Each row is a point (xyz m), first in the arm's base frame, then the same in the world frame.
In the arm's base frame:
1: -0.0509 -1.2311 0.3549
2: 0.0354 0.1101 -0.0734
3: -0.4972 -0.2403 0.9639
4: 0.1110 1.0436 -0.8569
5: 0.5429 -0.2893 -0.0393
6: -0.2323 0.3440 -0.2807
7: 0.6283 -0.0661 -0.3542
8: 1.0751 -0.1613 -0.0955
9: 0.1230 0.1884 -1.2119
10: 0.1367 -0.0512 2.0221
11: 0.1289 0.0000 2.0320
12: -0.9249 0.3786 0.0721
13: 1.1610 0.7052 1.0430
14: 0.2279 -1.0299 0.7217
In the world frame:
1: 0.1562 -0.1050 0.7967
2: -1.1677 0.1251 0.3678
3: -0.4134 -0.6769 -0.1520
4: -2.2034 0.7441 0.1800
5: -1.0058 -0.0016 0.9809
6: -1.3159 0.3699 0.0720
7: -1.3086 0.2494 1.0205
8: -1.3435 -0.1099 1.4017
9: -1.5256 1.1781 0.6381
10: -0.5978 -1.8836 0.1075
11: -0.6381 -1.8968 0.0762
12: -0.9933 0.2208 -0.6201
13: -1.8958 -1.3198 0.8673
14: -0.0519 -0.5552 0.8787

